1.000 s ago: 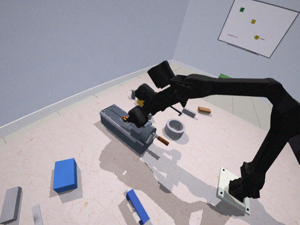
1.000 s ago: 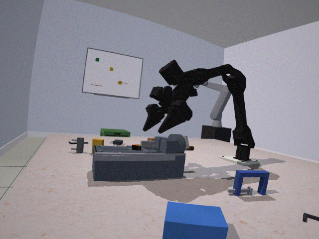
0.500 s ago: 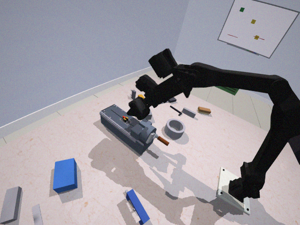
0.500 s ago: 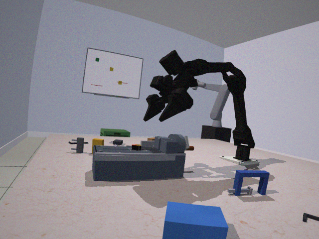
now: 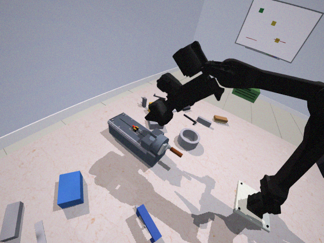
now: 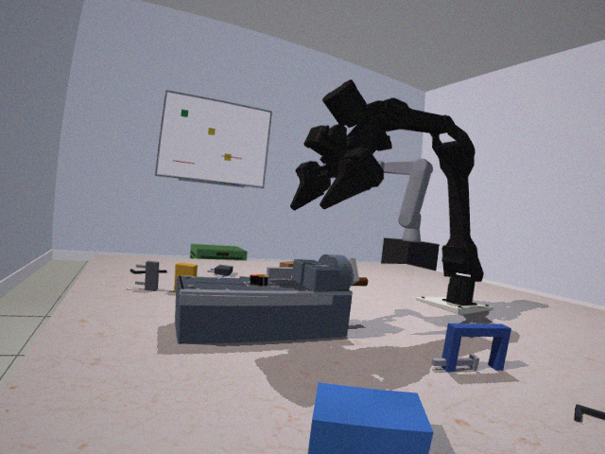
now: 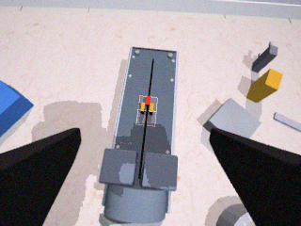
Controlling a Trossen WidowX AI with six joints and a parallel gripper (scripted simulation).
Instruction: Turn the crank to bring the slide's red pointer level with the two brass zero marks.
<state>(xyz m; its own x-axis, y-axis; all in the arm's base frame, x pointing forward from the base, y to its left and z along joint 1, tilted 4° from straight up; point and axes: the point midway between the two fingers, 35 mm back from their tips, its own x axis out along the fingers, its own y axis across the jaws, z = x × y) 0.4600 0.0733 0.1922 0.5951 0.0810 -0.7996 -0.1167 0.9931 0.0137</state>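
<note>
The brown crank handle lies 12 cm behind my gripper tip, 2 cm to the right of it and 12 cm below it. The rest, counted from my gripper tip: blue bracket: 17 cm behind, 21 cm to the left, 17 cm below; red pointer: 8 cm ahead, 1 cm to the left, 12 cm below; grey block: 8 cm ahead, 15 cm to the right, 18 cm below.
</note>
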